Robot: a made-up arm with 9 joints. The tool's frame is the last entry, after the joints.
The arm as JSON. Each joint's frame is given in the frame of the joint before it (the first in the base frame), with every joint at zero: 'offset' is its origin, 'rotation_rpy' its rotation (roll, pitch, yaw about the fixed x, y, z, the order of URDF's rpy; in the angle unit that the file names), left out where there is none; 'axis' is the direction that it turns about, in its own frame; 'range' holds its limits. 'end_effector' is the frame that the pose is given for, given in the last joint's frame.
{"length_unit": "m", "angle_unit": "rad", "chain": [
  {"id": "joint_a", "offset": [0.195, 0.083, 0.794], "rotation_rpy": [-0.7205, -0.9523, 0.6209], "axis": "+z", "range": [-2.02, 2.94]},
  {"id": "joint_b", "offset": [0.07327, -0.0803, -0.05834], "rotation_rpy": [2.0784, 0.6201, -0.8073], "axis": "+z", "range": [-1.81, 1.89]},
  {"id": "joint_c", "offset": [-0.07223, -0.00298, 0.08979], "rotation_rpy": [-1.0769, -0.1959, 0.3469], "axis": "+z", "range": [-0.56, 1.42]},
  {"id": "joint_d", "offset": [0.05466, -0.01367, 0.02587], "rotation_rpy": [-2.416, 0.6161, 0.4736], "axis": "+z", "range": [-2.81, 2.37]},
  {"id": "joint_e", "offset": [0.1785, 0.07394, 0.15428], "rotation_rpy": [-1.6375, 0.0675, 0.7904], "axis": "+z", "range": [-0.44, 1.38]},
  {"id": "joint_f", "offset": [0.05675, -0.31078, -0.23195], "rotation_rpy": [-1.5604, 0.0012, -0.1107], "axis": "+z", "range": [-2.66, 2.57]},
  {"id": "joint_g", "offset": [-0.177, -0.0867, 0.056], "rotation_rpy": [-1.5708, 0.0, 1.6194], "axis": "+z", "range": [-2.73, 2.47]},
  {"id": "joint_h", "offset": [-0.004, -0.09, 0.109], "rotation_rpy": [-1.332, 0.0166, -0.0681], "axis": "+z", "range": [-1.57, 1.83]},
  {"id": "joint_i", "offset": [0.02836, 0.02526, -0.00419], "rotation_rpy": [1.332, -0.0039, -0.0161], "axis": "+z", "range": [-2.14, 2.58]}
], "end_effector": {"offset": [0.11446, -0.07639, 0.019], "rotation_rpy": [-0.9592, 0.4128, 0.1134]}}
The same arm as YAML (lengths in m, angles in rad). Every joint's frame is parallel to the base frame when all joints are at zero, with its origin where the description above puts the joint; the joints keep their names.
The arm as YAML. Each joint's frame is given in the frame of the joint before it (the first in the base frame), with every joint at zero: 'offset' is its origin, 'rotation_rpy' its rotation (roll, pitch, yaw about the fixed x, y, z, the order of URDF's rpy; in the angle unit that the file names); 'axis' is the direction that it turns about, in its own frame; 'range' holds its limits. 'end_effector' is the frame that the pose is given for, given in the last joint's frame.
length_unit: m
angle_unit: rad
chain:
  - id: joint_a
    offset: [0.195, 0.083, 0.794]
    rotation_rpy: [0.0, 0.0, 0.0]
    axis: [-0.881822, 0.180405, 0.435711]
    range: [-2.02, 2.94]
  - id: joint_b
    offset: [0.086, -0.06, 0.065]
    rotation_rpy: [0.0, 0.0, 0.0]
    axis: [-0.040999, -0.719981, -0.692782]
    range: [-1.81, 1.89]
  - id: joint_c
    offset: [-0.058, -0.03, -0.095]
    rotation_rpy: [0.0, 0.0, 0.0]
    axis: [-0.819058, -0.573071, -0.027099]
    range: [-0.56, 1.42]
  - id: joint_d
    offset: [0.01, -0.06, 0.012]
    rotation_rpy: [0.0, 0.0, 0.0]
    axis: [0.0457, 0.997495, 0.054]
    range: [-2.81, 2.37]
  - id: joint_e
    offset: [0.188, 0.142, 0.075]
    rotation_rpy: [0.0, 0.0, 0.0]
    axis: [-0.0497, -0.0104, -0.99871]
    range: [-0.44, 1.38]
  - id: joint_f
    offset: [0.102, 0.305, 0.224]
    rotation_rpy: [0.0, 0.0, 0.0]
    axis: "-y"
    range: [-2.66, 2.57]
  - id: joint_g
    offset: [-0.181, -0.056, -0.078]
    rotation_rpy: [0.0, 0.0, 0.0]
    axis: [-1.0, 0.0001, -0.0001]
    range: [-2.73, 2.47]
  - id: joint_h
    offset: [-0.109, -0.09, -0.004]
    rotation_rpy: [0.0, 0.0, 0.0]
    axis: [-0.236502, 0.969106, 0.07]
    range: [-1.57, 1.83]
  - id: joint_i
    offset: [0.026, 0.0, 0.028]
    rotation_rpy: [0.0, 0.0, 0.0]
    axis: [-1.0, 0.0001, -0.0001]
    range: [-2.14, 2.58]
end_effector:
  offset: [-0.019, -0.084, 0.109]
  rotation_rpy: [-1.0716, -1.1558, 0.1029]

